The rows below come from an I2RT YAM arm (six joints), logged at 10 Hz.
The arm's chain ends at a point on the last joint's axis. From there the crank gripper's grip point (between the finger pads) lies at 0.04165 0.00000 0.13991 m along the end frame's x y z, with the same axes.
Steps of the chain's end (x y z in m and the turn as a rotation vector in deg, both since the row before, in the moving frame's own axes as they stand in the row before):
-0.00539 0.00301 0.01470 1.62 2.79 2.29
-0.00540 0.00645 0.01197 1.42 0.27 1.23
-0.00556 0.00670 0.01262 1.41 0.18 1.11
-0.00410 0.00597 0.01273 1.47 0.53 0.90
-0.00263 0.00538 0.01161 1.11 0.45 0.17
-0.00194 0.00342 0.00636 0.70 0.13 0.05
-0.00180 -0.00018 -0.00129 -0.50 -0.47 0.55
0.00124 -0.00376 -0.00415 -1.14 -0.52 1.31
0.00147 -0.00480 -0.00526 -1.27 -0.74 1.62
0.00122 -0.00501 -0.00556 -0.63 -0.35 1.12
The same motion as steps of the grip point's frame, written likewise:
0.00141 0.00089 0.01248 1.62 2.79 2.29
-0.00471 0.00389 0.01174 1.42 0.27 1.23
-0.00510 0.00407 0.01246 1.41 0.18 1.11
-0.00278 0.00305 0.01230 1.47 0.53 0.90
-0.00153 0.00280 0.01125 1.11 0.45 0.17
-0.00162 0.00175 0.00625 0.70 0.13 0.05
-0.00296 0.00144 -0.00096 -0.50 -0.47 0.55
-0.00007 -0.00004 -0.00381 -1.14 -0.52 1.31
-0.00040 -0.00054 -0.00478 -1.27 -0.74 1.62
0.00034 -0.00266 -0.00532 -0.63 -0.35 1.12

